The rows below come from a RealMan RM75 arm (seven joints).
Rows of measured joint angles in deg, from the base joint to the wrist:
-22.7 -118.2 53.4 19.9 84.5 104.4 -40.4
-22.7 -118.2 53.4 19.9 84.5 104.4 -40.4
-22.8 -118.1 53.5 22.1 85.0 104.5 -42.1
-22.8 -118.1 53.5 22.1 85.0 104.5 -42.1
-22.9 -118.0 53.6 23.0 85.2 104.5 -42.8
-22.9 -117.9 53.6 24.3 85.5 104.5 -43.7
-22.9 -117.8 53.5 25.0 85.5 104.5 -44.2
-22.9 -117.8 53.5 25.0 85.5 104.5 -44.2
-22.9 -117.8 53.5 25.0 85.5 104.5 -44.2
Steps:
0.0 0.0 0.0 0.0 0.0 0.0 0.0
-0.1 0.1 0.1 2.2 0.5 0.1 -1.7
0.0 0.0 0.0 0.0 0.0 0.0 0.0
-0.1 0.1 0.1 0.9 0.2 0.0 -0.7
0.0 0.1 0.0 1.3 0.3 0.0 -0.9
0.0 0.1 -0.1 0.7 0.0 0.0 -0.5
0.0 0.0 0.0 0.0 0.0 0.0 0.0
0.0 0.0 0.0 0.0 0.0 0.0 0.0

